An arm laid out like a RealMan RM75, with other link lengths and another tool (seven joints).
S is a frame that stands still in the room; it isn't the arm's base.
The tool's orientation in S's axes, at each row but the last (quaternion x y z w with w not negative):
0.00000 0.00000 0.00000 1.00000
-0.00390 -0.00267 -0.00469 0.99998
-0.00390 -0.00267 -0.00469 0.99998
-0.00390 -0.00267 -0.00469 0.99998
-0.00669 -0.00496 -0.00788 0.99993
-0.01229 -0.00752 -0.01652 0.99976
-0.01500 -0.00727 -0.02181 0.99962
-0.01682 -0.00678 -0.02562 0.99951
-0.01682 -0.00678 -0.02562 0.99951
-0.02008 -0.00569 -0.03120 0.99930
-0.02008 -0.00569 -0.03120 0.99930
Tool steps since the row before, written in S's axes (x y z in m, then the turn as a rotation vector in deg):
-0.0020 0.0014 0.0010 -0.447 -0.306 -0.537
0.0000 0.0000 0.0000 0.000 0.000 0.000
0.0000 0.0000 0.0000 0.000 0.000 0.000
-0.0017 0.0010 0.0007 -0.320 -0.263 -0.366
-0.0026 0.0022 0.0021 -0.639 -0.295 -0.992
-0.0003 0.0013 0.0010 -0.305 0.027 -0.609
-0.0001 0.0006 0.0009 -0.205 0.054 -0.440
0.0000 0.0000 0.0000 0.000 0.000 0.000
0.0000 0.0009 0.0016 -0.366 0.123 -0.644
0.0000 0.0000 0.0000 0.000 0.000 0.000
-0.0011 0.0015 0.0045 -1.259 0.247 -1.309
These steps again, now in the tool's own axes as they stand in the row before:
-0.0020 0.0014 0.0010 -0.447 -0.306 -0.537
0.0000 0.0000 0.0000 0.000 0.000 0.000
0.0000 0.0000 0.0000 0.000 0.000 0.000
-0.0017 0.0010 0.0007 -0.319 -0.263 -0.366
-0.0026 0.0021 0.0022 -0.644 -0.292 -0.990
-0.0003 0.0013 0.0010 -0.315 0.032 -0.604
-0.0001 0.0006 0.0009 -0.214 0.058 -0.435
0.0000 0.0000 0.0000 0.000 0.000 0.000
0.0000 0.0008 0.0016 -0.381 0.125 -0.635
0.0000 0.0000 0.0000 0.000 0.000 0.000
-0.0011 0.0012 0.0046 -1.288 0.220 -1.285

